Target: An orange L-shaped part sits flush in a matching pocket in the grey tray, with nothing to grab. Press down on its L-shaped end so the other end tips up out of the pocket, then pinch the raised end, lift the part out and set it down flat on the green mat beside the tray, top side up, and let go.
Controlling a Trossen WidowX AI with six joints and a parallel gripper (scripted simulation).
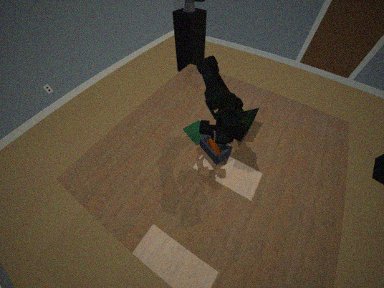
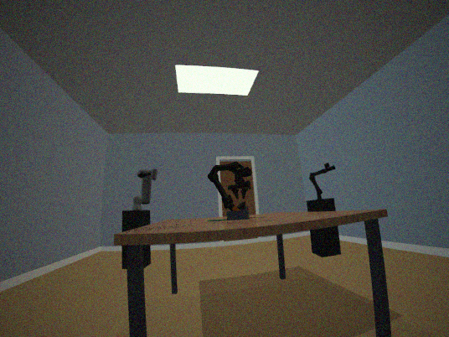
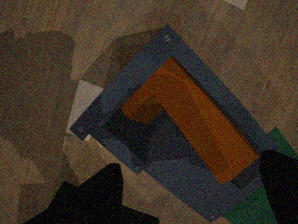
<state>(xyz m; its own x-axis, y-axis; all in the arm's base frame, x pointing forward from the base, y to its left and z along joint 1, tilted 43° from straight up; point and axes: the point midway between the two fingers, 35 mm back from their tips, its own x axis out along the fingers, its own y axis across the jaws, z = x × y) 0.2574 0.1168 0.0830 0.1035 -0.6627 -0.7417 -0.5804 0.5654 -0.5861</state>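
The orange L-shaped part lies 1 cm behind my gripper tip and 11 cm below it. The rest, counted from my gripper tip: green mat 6 cm behind, 18 cm to the right, 16 cm below.
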